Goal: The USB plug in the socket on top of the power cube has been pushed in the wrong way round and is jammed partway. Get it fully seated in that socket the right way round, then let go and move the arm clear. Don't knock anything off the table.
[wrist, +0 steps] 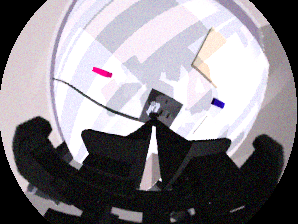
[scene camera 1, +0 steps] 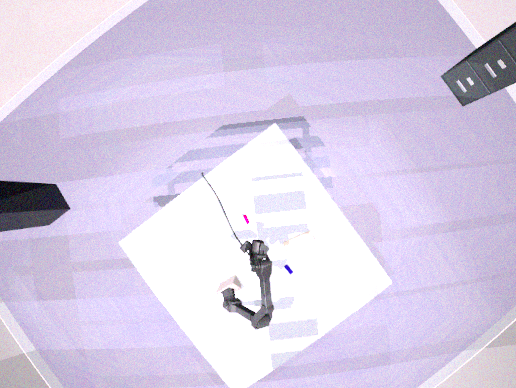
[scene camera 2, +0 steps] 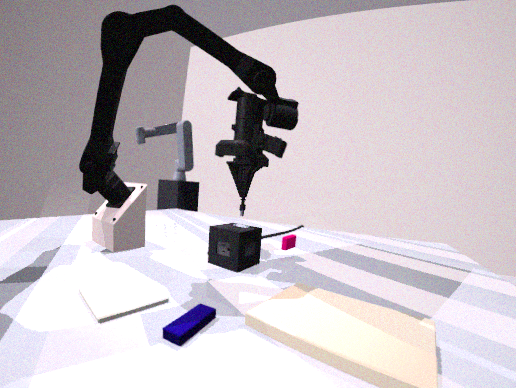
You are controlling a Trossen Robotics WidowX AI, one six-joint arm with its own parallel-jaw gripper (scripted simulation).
Labels:
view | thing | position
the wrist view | my gripper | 154, 122
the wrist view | beige board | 213, 59
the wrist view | black power cube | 169, 108

